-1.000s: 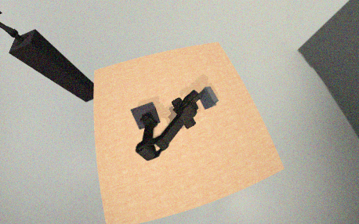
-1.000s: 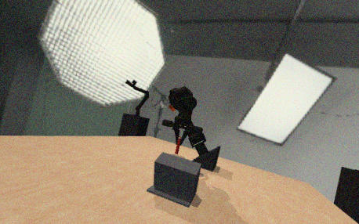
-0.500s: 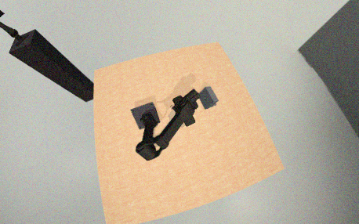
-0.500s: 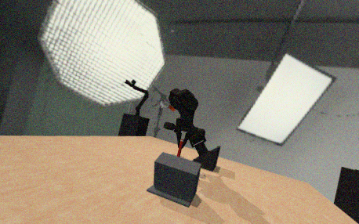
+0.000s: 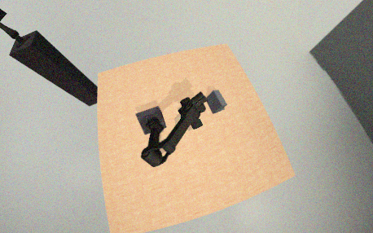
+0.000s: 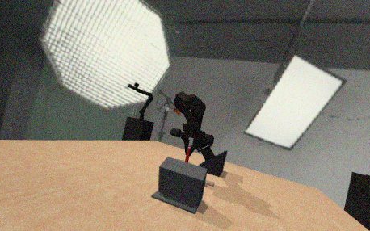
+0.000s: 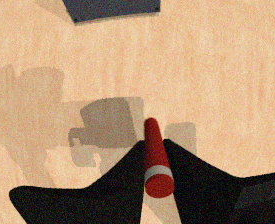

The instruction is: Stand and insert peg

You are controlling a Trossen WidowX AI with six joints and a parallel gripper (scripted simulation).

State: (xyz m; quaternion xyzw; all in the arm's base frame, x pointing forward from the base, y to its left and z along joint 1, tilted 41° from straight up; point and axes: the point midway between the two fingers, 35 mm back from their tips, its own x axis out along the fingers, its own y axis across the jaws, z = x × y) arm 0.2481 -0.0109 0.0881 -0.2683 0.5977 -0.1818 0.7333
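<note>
Now: the sloped panel 20 cm ahead of my gripper tip, 5 cm to the left of it and 5 cm below it. Round my gripper tip: red peg 2 cm above.
</note>
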